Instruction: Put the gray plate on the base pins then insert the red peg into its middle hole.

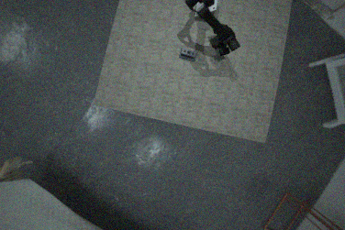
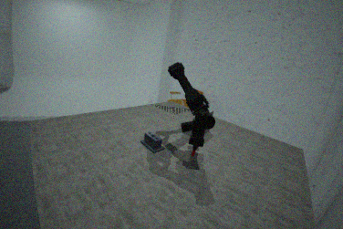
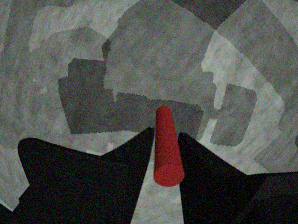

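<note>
My gripper tip is 8 cm short of the gray plate, 20 cm to the left of it and 1 cm below it. From my gripper tip the other things lie so: red peg right at my gripper tip.
</note>
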